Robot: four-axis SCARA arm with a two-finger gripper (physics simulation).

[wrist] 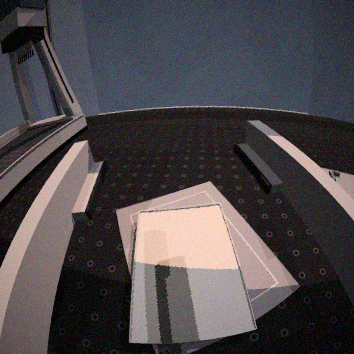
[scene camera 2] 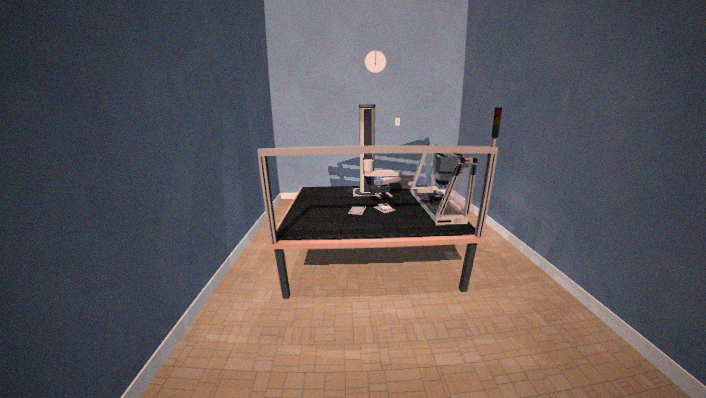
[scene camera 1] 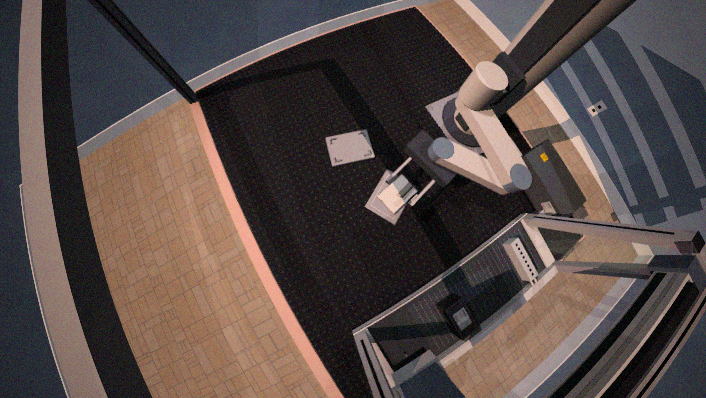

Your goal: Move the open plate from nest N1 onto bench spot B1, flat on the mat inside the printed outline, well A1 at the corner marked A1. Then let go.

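The pale plate lies on a pale mat with a printed outline. In the wrist view it is turned relative to the outline, and mat shows around it. Its wells and A1 mark cannot be made out. A second pale pad with corner brackets lies beside it; which is N1 or B1 cannot be read here. My gripper is above the plate, its fingers apart on either side, with a visible gap and nothing held between them.
A framed station with a black unit inside stands on the table. A dark grey box with a yellow label is near the arm base. A guard frame's top rail runs above the table's near side.
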